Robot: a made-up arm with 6 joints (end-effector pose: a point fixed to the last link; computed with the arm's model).
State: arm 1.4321 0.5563 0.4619 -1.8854 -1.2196 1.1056
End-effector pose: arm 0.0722 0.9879 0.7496 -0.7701 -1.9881 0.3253
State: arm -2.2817 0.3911 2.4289 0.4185 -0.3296 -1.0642
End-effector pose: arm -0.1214 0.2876 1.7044 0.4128 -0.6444 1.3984
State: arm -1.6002 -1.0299 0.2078 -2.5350 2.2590 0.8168
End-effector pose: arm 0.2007 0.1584 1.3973 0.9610 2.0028 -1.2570
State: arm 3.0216 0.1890 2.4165 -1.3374 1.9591 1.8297
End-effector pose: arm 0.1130 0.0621 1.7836 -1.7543 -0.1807 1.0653
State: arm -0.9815 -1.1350 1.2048 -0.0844 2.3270 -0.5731
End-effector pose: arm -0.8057 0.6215 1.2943 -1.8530 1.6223 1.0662
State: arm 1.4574 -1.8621 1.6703 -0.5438 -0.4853 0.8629
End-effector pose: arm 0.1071 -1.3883 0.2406 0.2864 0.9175 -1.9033
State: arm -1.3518 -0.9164 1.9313 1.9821 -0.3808 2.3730
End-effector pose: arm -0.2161 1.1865 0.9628 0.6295 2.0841 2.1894
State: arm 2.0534 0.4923 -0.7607 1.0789 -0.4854 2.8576
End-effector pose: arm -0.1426 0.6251 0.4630 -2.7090 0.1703 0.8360
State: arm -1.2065 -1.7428 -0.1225 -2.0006 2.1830 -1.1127
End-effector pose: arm -0.0606 0.3419 1.1221 1.7002 -0.6623 -1.6509
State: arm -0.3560 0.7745 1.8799 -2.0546 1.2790 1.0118
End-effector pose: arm 0.9091 -0.3078 1.4261 -0.9249 1.5476 -1.5252
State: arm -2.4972 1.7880 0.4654 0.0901 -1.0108 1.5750
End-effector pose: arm -0.7222 -0.2560 -0.3084 -2.1610 0.4173 0.6232
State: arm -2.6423 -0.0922 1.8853 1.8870 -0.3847 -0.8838
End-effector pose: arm 0.5433 0.2211 1.7022 -0.8950 -0.7264 -0.1755
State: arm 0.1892 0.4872 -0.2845 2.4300 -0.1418 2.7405
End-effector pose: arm 0.8580 0.2603 0.6858 -2.3860 0.6938 0.0678
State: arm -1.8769 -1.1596 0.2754 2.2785 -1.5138 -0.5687
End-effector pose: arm 0.3474 0.6246 1.5116 -1.2766 -1.9090 -0.1310
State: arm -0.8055 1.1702 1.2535 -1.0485 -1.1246 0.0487
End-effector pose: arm 0.8018 -1.0489 0.5472 -2.2107 0.4858 -0.0909
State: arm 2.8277 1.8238 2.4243 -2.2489 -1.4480 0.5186
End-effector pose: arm -1.2495 0.1999 0.6107 1.3962 -1.5499 1.3368
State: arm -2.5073 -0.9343 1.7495 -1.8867 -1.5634 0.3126
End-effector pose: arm 0.8984 0.4958 1.4737 1.7276 0.0004 -0.2021
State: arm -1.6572 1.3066 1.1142 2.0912 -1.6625 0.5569
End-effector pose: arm -0.0448 -1.3382 0.7851 0.1144 -0.7602 -2.6530
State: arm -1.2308 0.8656 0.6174 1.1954 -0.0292 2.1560
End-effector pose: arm 0.3120 -1.1822 0.9320 0.2649 1.0294 -1.1417
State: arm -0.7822 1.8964 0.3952 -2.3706 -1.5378 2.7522
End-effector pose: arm 0.4578 -0.2384 -0.3375 -2.7940 0.2253 -0.9834
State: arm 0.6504 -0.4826 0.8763 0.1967 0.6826 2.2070
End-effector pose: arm -0.0027 -0.3297 1.7855 0.3879 -1.3152 1.2810
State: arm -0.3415 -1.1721 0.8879 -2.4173 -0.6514 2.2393
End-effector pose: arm -0.6820 0.3807 1.4920 -0.0118 0.4398 2.5841
